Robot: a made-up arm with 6 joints. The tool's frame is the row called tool.
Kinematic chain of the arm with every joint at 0, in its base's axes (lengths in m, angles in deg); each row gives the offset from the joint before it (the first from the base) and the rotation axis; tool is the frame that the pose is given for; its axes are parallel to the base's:
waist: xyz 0 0 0.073 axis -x
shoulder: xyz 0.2 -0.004 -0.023 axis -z
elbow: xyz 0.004 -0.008 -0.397 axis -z
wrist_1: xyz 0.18 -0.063 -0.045 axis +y
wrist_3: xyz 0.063 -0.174 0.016 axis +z
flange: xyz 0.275 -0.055 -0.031 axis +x
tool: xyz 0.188 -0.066 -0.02
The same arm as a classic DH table. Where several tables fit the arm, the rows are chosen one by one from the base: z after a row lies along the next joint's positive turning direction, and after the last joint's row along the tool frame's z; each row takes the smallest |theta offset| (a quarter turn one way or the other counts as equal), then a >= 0, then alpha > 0; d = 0 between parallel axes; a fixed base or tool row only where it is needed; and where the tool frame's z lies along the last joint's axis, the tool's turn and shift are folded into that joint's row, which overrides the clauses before.
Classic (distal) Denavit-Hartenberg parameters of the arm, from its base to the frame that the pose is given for. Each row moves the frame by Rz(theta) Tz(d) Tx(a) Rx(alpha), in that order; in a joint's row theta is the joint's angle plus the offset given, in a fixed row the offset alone. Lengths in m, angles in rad.
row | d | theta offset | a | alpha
base (fixed) | 0.0730 | -1.5708 | 0.0000 | 1.5708
waist | -0.2000 | 0.0000 | 0.0040 | 1.5708
shoulder | 0.0000 | -0.4636 | 0.0089 | 0.0000
elbow | 0.4650 | -1.1071 | 0.1800 | 1.5708
wrist_1 | -0.2370 | 0.0000 | 0.0630 | 1.5708
wrist_3 | -0.0150 | -1.5708 | 0.0550 | -1.5708
flange | 0.4630 | 0.0000 | 0.0660 | 1.5708
tool (fixed) | -0.0200 | 1.5708 | 0.0000 | 0.0000

